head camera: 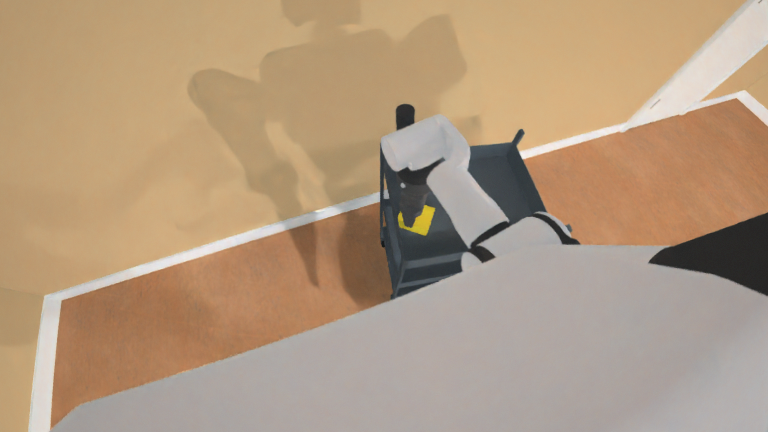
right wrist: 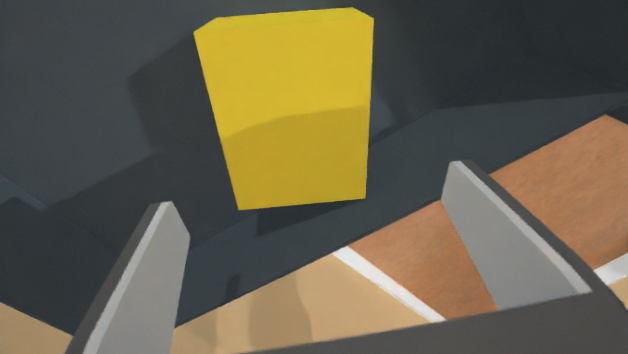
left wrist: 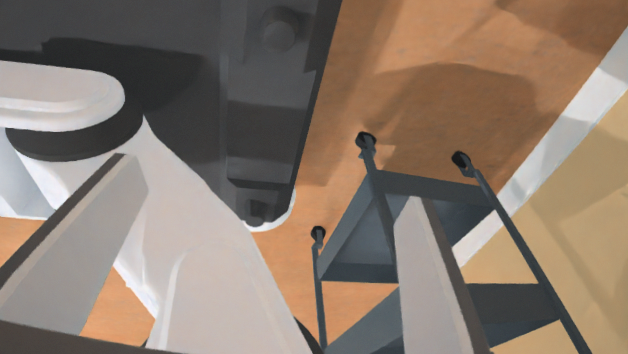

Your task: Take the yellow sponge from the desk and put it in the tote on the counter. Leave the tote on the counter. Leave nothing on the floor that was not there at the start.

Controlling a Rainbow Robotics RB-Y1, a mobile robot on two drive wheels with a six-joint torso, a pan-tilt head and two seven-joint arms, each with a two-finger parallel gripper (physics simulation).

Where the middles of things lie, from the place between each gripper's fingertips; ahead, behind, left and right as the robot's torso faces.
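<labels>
The yellow sponge point(right wrist: 290, 94) is 10 mm to the right of my right hand and 60 mm below it. Counted from my left hand, the sponge is 320 mm ahead, 440 mm to the right of that hand and 180 mm above it. Going by its middle, the yellow sponge is nearer to my right hand than to my left hand.
</labels>
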